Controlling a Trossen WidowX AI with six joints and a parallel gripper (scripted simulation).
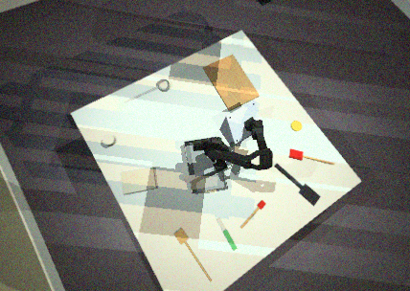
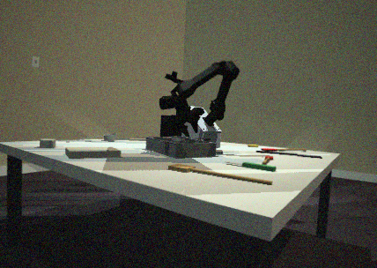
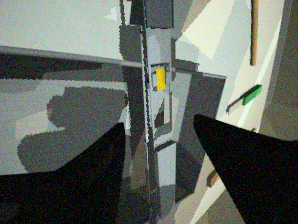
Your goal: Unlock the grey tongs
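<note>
Right now the yellow lock piece is 30 mm behind my gripper tip, 20 mm to the left of it and 10 mm below it. Round my gripper tip: green tool (320 mm to the left, 160 mm ahead, 70 mm below); pale slab (400 mm ahead, 190 mm to the right, 70 mm below); roasting tin (50 mm to the right, 50 mm below, 40 mm ahead).
</note>
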